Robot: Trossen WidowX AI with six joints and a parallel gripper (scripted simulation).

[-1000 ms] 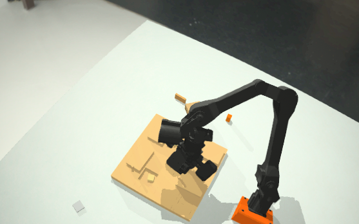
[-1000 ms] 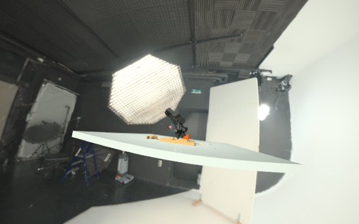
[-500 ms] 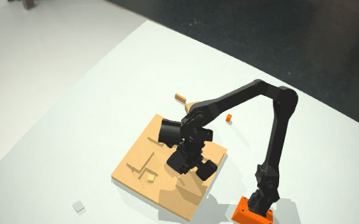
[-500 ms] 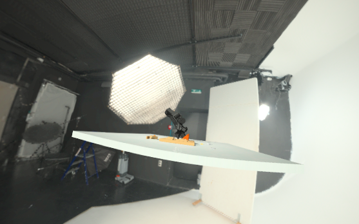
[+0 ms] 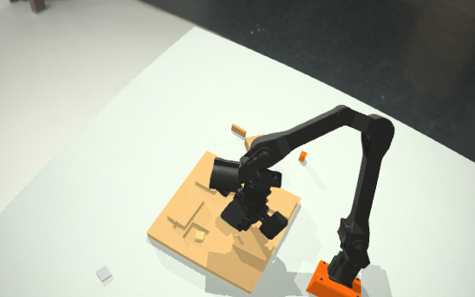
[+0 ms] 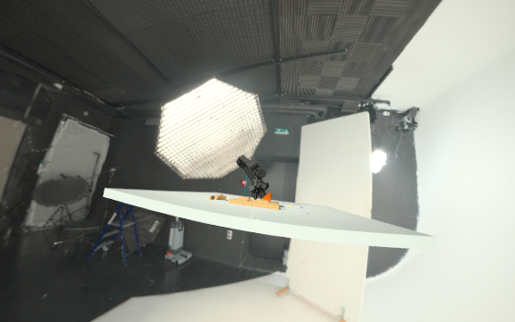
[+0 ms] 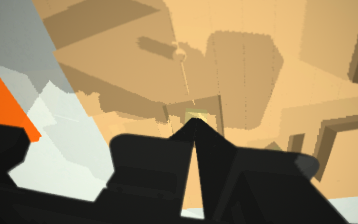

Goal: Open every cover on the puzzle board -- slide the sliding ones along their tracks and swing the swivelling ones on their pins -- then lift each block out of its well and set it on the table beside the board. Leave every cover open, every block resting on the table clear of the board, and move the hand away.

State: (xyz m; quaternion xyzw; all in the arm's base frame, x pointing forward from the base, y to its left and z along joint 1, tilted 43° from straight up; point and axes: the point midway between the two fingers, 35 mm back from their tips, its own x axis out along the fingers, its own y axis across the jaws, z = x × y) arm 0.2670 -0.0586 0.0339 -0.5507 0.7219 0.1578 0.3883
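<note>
Right now my gripper tip is 4 cm short of the tan puzzle board and 1 cm to the left of it. Also, from my gripper tip: orange block 26 cm to the right, 7 cm behind, 1 cm below; then tan bar 26 cm to the right, 13 cm ahead, 1 cm below; then tan box 23 cm to the right, 6 cm ahead, 1 cm below.
</note>
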